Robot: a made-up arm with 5 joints.
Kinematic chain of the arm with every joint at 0, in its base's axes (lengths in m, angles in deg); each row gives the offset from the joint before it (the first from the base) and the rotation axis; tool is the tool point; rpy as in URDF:
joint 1: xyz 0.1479 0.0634 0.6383 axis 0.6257 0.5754 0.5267
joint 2: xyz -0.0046 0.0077 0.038 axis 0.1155 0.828 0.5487
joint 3: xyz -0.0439 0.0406 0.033 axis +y
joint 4: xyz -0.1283 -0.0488 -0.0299 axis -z
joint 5: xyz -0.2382 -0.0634 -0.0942 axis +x
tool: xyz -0.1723 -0.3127 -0.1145 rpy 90 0 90
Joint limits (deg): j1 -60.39..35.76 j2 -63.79..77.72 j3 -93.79..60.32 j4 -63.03..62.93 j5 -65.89..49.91
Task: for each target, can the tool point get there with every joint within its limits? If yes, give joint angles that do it. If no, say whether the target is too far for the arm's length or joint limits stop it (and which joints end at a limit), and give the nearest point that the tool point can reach.
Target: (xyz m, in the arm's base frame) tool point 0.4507 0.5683 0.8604
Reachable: no: joint limits stop it (at a limit: joint 1, joint 2, joint 3, joint 4, joint 5) | nearest point 0.3099 0.4930 1.1724 | short by 0.350 m
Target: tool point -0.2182 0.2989 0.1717
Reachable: yes | joints 23.37 -28.33 -55.12 51.45 -50.93
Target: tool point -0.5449 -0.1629 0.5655
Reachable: yes | joints -6.63 50.04 -18.22 34.15 31.79
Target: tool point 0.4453 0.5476 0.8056
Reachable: no: joint limits stop it (at a limit: joint 1, joint 2, joint 3, joint 4, joint 5) | nearest point 0.3099 0.4930 1.1724 | short by 0.395 m
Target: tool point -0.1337 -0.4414 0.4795
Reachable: yes | joints -11.23 -36.35 -6.17 -46.19 -9.99
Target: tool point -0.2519 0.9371 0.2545
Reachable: no: too far | nearest point -0.1949 0.7041 0.3338 | short by 0.253 m
